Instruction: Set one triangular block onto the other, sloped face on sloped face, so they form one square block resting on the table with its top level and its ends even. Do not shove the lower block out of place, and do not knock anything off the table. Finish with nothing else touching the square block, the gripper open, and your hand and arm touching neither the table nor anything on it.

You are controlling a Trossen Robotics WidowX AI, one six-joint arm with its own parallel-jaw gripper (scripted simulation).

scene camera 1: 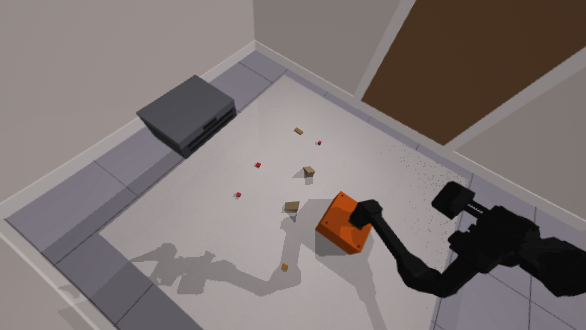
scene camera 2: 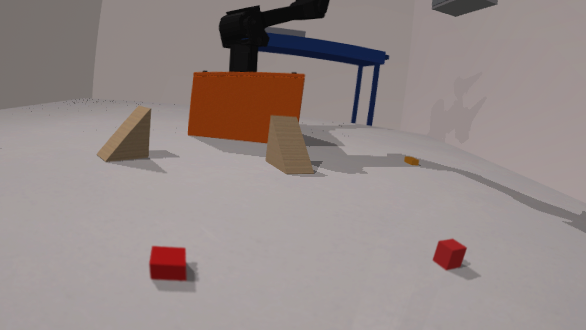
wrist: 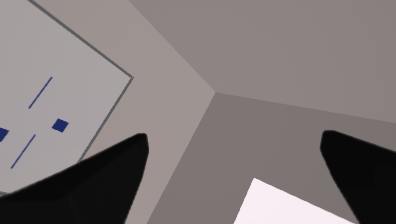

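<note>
Open and holding nothing, the gripper (scene camera 1: pixel 479 224) is visible in the wrist view as well, where the same gripper (wrist: pixel 231 140) appears.
</note>
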